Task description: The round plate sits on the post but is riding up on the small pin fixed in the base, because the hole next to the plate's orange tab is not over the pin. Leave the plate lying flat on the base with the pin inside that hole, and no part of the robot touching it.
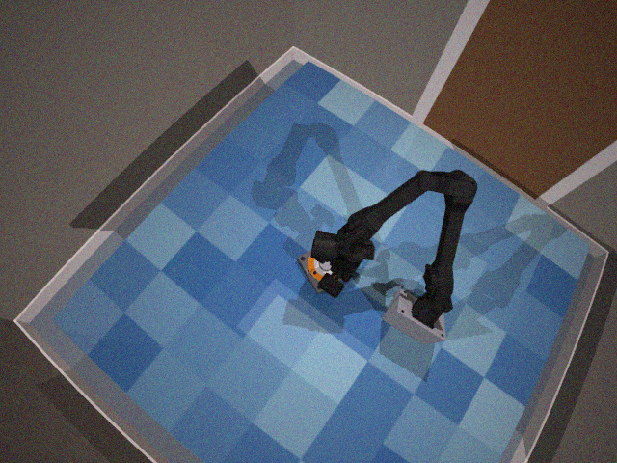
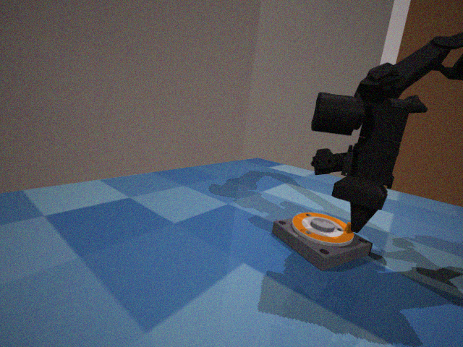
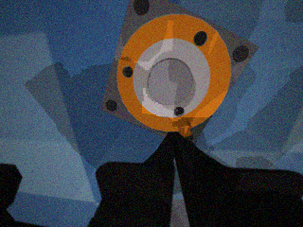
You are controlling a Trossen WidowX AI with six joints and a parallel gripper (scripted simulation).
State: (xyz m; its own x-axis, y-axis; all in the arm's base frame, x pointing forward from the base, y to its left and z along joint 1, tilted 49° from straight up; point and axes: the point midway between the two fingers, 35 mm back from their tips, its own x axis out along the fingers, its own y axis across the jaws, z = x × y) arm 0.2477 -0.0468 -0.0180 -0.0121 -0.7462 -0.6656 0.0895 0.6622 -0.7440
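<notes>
The square grey base lies 5 cm ahead of my gripper tip and 2 cm below it.
</notes>
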